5 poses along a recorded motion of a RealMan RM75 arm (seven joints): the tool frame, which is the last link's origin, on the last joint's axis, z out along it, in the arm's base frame.
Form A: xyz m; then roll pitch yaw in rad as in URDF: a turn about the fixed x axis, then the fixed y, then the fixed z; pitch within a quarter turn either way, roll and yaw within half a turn.
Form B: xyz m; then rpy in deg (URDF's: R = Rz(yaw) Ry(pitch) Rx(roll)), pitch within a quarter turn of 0, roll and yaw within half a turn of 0. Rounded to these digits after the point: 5 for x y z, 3 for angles.
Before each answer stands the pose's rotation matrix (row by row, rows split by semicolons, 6 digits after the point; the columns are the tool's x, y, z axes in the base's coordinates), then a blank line. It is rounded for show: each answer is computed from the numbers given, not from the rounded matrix.
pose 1, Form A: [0.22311 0.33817 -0.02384 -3.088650 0.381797 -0.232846]
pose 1, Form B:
0.902953 -0.249609 -0.349815; -0.214133 -0.967101 0.137343; -0.372589 -0.049108 -0.926696

[0.22311 0.33817 -0.02384 -176.967 21.875 -13.341]
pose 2, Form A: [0.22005 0.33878 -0.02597 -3.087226 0.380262 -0.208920]
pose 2, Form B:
0.908376 -0.226827 -0.351286; -0.192588 -0.972627 0.130025; -0.371164 -0.050458 -0.927195

[0.22005 0.33878 -0.02597 -176.885 21.787 -11.970]
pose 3, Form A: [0.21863 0.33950 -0.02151 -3.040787 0.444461 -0.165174]
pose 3, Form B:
0.890555 -0.206271 -0.405419; -0.148449 -0.974268 0.169604; -0.429971 -0.090858 -0.898259

[0.21863 0.33950 -0.02151 -174.224 25.466 -9.464]
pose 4, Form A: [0.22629 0.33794 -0.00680 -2.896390 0.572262 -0.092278]
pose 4, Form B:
0.837101 -0.220291 -0.500733; -0.077466 -0.953847 0.290128; -0.541535 -0.204077 -0.815532

[0.22629 0.33794 -0.00680 -165.951 32.788 -5.287]
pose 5, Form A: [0.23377 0.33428 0.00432 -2.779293 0.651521 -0.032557]
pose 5, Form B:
0.794741 -0.245247 -0.555194; -0.025884 -0.927593 0.372695; -0.606397 -0.281826 -0.743544

[0.23377 0.33428 0.00432 -159.242 37.329 -1.865]
